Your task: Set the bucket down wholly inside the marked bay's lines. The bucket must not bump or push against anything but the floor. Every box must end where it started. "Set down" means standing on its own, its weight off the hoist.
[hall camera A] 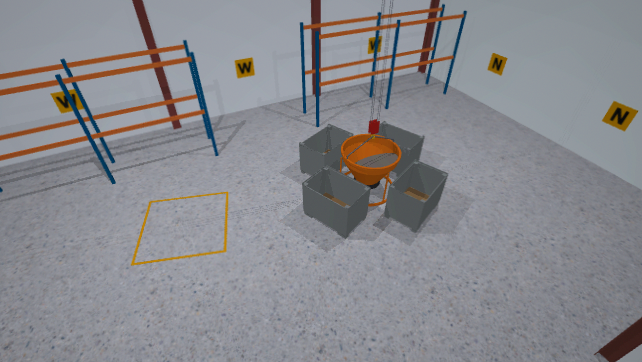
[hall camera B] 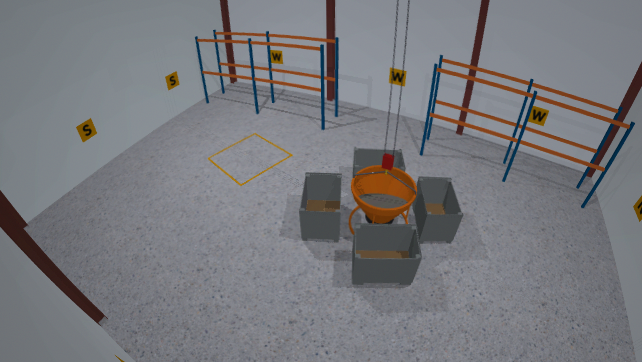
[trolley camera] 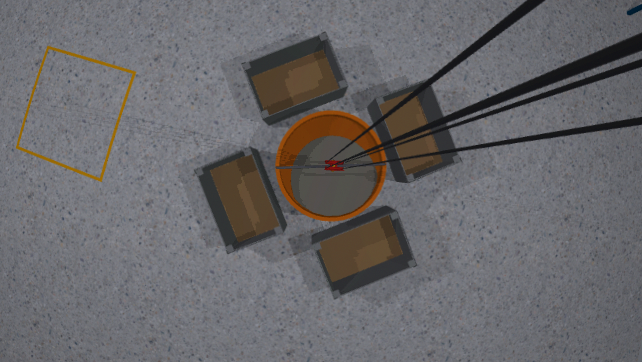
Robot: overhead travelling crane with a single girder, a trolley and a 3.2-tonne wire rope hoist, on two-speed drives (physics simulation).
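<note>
The orange bucket (hall camera A: 370, 173) (hall camera B: 382, 212) (trolley camera: 330, 125) is upright on its ring frame among several grey boxes. The hook under the red block (hall camera A: 374, 128) (hall camera B: 387, 163) (trolley camera: 334, 165) is joined to the bucket's bail, its ropes running up. Whether the frame touches the floor is hidden. In hall camera A, a grey box (hall camera A: 327, 205) stands front left and another box (hall camera A: 407, 210) front right. In the trolley view, the left box (trolley camera: 245, 197) and top box (trolley camera: 295, 82) stand close to the bucket's rim. The yellow-lined bay (hall camera A: 179, 257) (hall camera B: 225, 172) (trolley camera: 91, 60) lies apart, left of the boxes.
The right box (trolley camera: 417, 132) and bottom box (trolley camera: 365, 250) complete the ring around the bucket in the trolley view. Blue and orange racks stand along the W wall: one rack (hall camera A: 86, 130) (hall camera B: 253, 75) beyond the bay, another rack (hall camera A: 392, 65) (hall camera B: 520, 135) behind the boxes.
</note>
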